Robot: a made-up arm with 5 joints.
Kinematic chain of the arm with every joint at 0, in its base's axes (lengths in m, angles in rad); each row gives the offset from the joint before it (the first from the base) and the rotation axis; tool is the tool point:
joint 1: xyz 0 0 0.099 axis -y
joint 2: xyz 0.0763 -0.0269 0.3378 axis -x
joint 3: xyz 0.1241 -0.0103 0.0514 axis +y
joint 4: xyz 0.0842 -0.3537 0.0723 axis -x
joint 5: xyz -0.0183 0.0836 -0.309 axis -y
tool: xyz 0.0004 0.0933 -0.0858
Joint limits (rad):
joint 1: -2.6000..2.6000
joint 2: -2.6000..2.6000
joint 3: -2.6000..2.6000
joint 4: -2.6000..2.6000
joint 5: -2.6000..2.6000
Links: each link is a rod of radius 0.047 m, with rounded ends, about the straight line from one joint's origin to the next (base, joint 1, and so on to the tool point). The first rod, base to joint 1, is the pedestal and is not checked.
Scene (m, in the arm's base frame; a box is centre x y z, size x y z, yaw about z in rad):
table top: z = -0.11
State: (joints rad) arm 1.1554 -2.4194 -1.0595 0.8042 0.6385
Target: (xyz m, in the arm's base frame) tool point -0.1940 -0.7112 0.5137
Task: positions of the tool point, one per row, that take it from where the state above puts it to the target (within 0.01 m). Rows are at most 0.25 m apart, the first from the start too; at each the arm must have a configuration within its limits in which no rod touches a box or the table.
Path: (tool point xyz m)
1: 0.3127 0.2361 0.5445
2: 0.3688 0.0712 0.5226
3: 0.3706 -0.1181 0.5185
4: 0.3108 -0.3109 0.5251
5: 0.1899 -0.4862 0.5329
6: 0.0165 -0.6246 0.5319
7: -0.1940 -0.7112 0.5137

